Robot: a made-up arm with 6 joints. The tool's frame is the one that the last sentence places. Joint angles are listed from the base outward.
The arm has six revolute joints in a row. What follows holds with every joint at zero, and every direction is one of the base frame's. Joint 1 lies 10 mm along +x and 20 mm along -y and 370 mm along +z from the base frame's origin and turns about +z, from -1.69 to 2.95 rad. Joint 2 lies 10 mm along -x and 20 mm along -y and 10 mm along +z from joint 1 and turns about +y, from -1.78 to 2.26 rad. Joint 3 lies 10 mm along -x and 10 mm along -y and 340 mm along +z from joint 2 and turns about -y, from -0.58 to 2.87 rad. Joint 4 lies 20 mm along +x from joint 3 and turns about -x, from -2.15 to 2.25 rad. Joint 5 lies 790 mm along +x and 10 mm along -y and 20 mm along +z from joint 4 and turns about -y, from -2.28 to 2.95 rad. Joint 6 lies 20 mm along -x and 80 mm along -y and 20 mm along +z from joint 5 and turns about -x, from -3.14 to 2.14 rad. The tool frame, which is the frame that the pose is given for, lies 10 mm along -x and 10 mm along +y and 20 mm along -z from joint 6; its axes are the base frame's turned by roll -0.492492, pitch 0.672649 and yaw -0.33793 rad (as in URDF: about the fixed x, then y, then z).
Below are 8 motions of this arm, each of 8 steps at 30 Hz.
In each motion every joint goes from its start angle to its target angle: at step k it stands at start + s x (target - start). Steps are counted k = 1, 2, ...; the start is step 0. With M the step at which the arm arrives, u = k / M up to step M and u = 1 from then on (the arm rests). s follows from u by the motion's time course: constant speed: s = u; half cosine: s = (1 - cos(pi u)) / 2; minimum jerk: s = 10 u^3 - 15 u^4 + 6 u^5.
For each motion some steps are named. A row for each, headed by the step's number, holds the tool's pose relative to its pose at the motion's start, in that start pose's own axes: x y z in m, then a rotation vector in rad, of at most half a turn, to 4 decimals.
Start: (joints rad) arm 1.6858 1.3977 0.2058 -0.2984 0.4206 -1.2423
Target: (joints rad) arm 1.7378 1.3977 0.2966 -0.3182 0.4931 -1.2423
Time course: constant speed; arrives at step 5
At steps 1, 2, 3, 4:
1: 0.0041 0.0150 0.0022 -0.0213 -0.0119 0.0215
2: 0.0082 0.0301 0.0041 -0.0424 -0.0235 0.0433
3: 0.0121 0.0453 0.0056 -0.0633 -0.0349 0.0653
4: 0.0160 0.0606 0.0068 -0.0840 -0.0461 0.0876

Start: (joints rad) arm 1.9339 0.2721 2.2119 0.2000 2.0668 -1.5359
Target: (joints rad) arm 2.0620 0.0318 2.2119 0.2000 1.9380 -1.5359
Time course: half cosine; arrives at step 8
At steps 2, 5, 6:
2: 0.0195 -0.0234 0.0210 -0.0213 -0.0141 -0.0067
5: 0.0843 -0.1042 0.1128 -0.1018 -0.0653 -0.0333
6: 0.1011 -0.1259 0.1441 -0.1261 -0.0801 -0.0418

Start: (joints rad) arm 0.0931 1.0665 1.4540 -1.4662 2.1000 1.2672
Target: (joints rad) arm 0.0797 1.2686 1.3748 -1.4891 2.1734 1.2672
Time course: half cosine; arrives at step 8
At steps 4, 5, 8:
4: 0.1023 -0.0096 -0.1088 -0.0686 -0.0646 -0.1087
5: 0.1432 -0.0176 -0.1481 -0.0942 -0.0903 -0.1503
8: 0.2107 -0.0356 -0.2085 -0.1346 -0.1330 -0.2174

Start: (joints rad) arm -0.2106 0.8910 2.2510 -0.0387 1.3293 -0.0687
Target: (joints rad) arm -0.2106 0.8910 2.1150 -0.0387 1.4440 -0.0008
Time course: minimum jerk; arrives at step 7
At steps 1, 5, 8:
1: -0.0014 0.0000 -0.0022 -0.0013 0.0005 -0.0011
5: -0.0547 0.0000 -0.0767 -0.0498 0.0165 -0.0385
8: -0.0648 -0.0003 -0.0891 -0.0583 0.0192 -0.0449

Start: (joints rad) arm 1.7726 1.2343 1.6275 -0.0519 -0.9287 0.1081
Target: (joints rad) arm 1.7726 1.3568 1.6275 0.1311 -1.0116 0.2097
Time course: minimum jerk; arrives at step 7
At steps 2, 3, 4, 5, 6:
2: 0.0168 0.0048 0.0031 -0.0190 0.0360 -0.0242
3: 0.0427 0.0125 0.0074 -0.0494 0.0917 -0.0608
4: 0.0733 0.0222 0.0119 -0.0868 0.1576 -0.1029
5: 0.0993 0.0307 0.0150 -0.1197 0.2134 -0.1375
6: 0.1134 0.0355 0.0165 -0.1380 0.2437 -0.1560

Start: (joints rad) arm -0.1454 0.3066 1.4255 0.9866 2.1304 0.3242
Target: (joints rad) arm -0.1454 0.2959 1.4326 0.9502 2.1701 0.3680
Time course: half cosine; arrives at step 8
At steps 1, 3, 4, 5, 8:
1: 0.0005 -0.0004 -0.0002 -0.0008 -0.0009 -0.0033
3: 0.0043 -0.0031 -0.0015 -0.0069 -0.0074 -0.0270
4: 0.0070 -0.0050 -0.0024 -0.0111 -0.0119 -0.0438
5: 0.0097 -0.0069 -0.0033 -0.0154 -0.0163 -0.0606
8: 0.0140 -0.0101 -0.0047 -0.0222 -0.0235 -0.0878

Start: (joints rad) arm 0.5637 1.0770 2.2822 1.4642 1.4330 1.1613
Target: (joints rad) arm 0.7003 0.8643 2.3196 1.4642 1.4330 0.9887
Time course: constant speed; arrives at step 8
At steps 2, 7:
2: 0.0564 -0.0002 -0.0302 0.0035 0.0392 -0.0237
7: 0.1842 -0.0157 -0.1205 0.0111 0.1368 -0.0824

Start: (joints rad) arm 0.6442 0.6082 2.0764 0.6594 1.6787 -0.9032
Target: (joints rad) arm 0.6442 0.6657 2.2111 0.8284 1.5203 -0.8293
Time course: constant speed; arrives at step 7
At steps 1, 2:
1: 0.0030 -0.0028 0.0073 -0.0212 0.0242 0.0003
2: 0.0061 -0.0055 0.0147 -0.0429 0.0483 0.0002

